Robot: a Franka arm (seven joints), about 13 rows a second.
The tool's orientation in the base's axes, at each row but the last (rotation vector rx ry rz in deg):
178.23 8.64 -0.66
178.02 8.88 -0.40
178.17 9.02 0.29
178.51 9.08 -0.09
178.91 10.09 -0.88
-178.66 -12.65 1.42
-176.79 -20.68 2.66
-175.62 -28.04 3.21
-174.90 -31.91 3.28
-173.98 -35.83 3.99
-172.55 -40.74 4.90
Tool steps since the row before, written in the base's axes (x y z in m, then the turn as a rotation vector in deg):
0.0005 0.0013 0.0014 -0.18 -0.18 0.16
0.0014 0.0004 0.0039 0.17 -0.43 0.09
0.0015 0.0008 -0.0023 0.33 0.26 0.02
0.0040 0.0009 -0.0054 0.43 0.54 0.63
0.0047 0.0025 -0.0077 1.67 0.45 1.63
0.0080 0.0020 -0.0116 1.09 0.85 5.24
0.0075 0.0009 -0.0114 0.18 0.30 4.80
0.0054 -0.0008 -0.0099 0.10 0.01 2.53
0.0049 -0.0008 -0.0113 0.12 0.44 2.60
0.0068 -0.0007 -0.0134 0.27 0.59 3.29
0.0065 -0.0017 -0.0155 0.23 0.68 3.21
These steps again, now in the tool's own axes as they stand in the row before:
0.0006 -0.0012 -0.0014 -0.20 0.17 -0.15
0.0014 -0.0001 -0.0039 0.13 0.45 -0.08
0.0016 -0.0007 0.0023 0.35 -0.22 -0.03
0.0041 -0.0006 0.0054 0.48 -0.48 -0.64
0.0050 -0.0021 0.0076 1.69 -0.24 -1.65
0.0084 -0.0007 0.0115 1.12 -0.77 -5.24
0.0078 0.0013 0.0112 0.12 -0.43 -4.79
0.0052 0.0029 0.0096 0.02 -0.09 -2.53
0.0046 0.0030 0.0110 0.19 -0.48 -2.59
0.0064 0.0040 0.0130 0.36 -0.60 -3.28
0.0057 0.0053 0.0150 0.37 -0.69 -3.19

